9 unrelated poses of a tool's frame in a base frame.
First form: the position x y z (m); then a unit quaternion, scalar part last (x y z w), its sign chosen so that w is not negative.
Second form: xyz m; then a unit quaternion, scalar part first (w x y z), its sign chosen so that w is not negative. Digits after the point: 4 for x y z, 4 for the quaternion.
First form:
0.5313 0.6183 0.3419 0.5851 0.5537 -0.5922 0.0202
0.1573 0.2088 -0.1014 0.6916 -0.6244 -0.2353 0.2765
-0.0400 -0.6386 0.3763 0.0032 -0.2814 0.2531 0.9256
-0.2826 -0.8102 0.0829 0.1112 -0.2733 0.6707 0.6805
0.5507 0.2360 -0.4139 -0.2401 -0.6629 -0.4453 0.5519
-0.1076 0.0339 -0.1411 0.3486 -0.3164 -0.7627 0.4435
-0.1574 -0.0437 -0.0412 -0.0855 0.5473 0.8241 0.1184
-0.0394 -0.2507 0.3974 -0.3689 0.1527 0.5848 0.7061
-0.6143 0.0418 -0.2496 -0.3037 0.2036 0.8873 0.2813
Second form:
0.5313 0.6183 0.3419 0.0202 0.5851 0.5537 -0.5922
0.1573 0.2088 -0.1014 0.2765 0.6916 -0.6244 -0.2353
-0.0400 -0.6386 0.3763 0.9256 0.0032 -0.2814 0.2531
-0.2826 -0.8102 0.0829 0.6805 0.1112 -0.2733 0.6707
0.5507 0.2360 -0.4139 0.5519 -0.2401 -0.6629 -0.4453
-0.1076 0.0339 -0.1411 0.4435 0.3486 -0.3164 -0.7627
-0.1574 -0.0437 -0.0412 0.1184 -0.0855 0.5473 0.8241
-0.0394 -0.2507 0.3974 0.7061 -0.3689 0.1527 0.5848
-0.6143 0.0418 -0.2496 0.2813 -0.3037 0.2036 0.8873

